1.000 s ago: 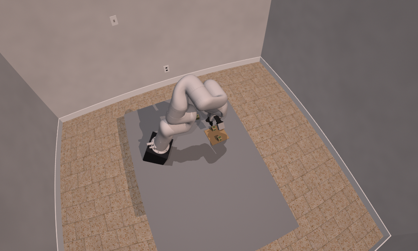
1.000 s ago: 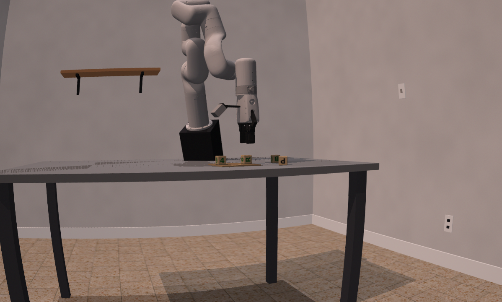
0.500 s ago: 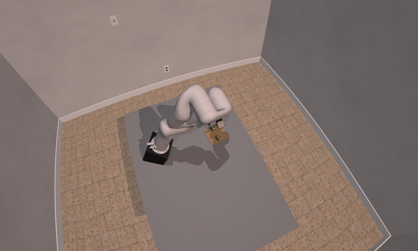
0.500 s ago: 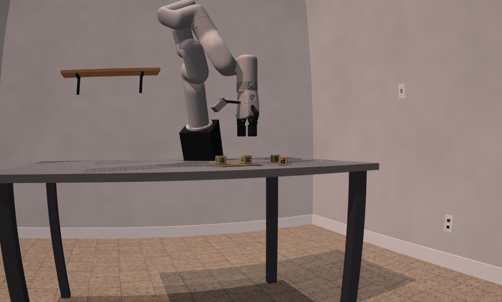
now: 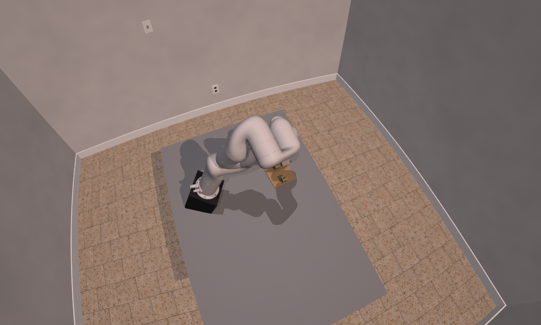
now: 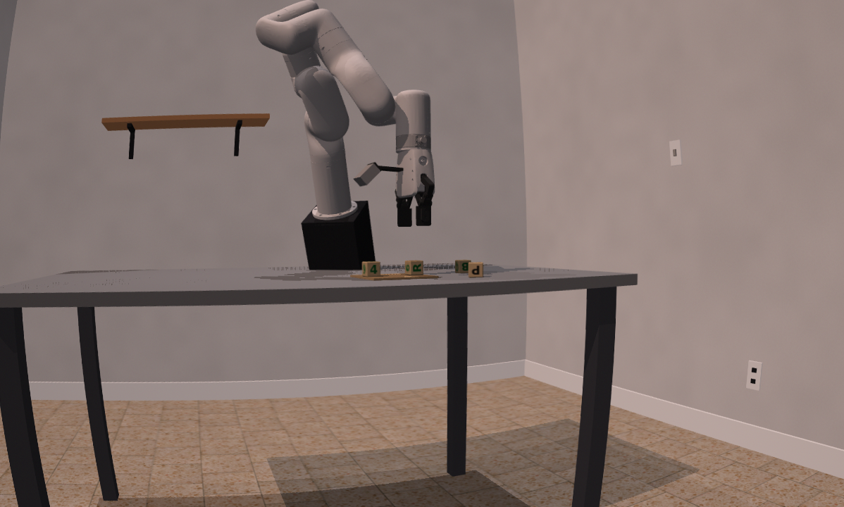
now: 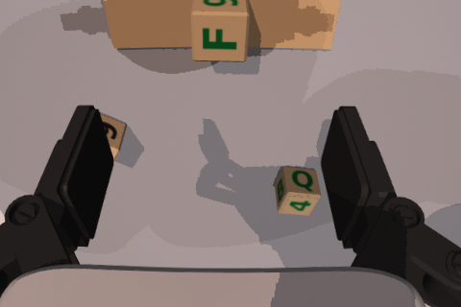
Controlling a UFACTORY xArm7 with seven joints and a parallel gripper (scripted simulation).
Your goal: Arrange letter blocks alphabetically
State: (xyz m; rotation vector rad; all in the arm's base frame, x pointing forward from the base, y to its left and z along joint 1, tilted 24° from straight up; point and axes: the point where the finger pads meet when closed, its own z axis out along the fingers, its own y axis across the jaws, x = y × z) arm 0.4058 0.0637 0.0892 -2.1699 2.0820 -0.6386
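Now: hand 100 mm to the right of the wooden block, 100 mm above it and 90 mm short of it. Also, from my hand: mat: 110 mm below, 50 mm to the right.
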